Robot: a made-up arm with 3 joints.
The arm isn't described. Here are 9 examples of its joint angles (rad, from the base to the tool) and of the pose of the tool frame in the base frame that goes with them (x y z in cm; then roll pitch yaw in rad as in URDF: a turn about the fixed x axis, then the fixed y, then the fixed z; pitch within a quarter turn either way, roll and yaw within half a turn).
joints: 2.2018 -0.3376 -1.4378
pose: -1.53 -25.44 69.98 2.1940 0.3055 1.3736
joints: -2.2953 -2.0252 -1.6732
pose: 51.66 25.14 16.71 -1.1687 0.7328 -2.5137
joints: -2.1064 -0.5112 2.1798
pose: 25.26 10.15 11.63 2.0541 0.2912 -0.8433
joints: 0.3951 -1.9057 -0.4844
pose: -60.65 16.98 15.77 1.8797 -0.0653 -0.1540
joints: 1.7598 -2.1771 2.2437
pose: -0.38 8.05 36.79 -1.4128 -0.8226 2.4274
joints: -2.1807 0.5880 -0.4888
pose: 39.32 -18.72 -20.95 -2.9260 -1.0611 2.2130
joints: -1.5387 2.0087 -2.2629
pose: -20.55 6.07 -4.06 -1.5889 0.7211 -0.4497
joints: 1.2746 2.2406 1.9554
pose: -17.51 -10.05 36.89 -1.7934 -0.6077 0.7768
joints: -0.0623 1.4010 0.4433
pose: -51.02 -7.41 0.85 -1.3776 -0.4986 -0.0826
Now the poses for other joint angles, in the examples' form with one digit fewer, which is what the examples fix.
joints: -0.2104 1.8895 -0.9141
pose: -52.5 1.0 23.9 -1.967 0.654 -0.318
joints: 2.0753 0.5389 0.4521
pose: 7.0 -2.0 74.0 -2.775 1.110 -2.137
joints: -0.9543 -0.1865 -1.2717
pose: -3.4 -26.8 -33.0 -0.921 -0.350 1.543
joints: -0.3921 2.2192 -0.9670
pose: -51.6 10.6 14.1 -2.222 0.400 -0.570
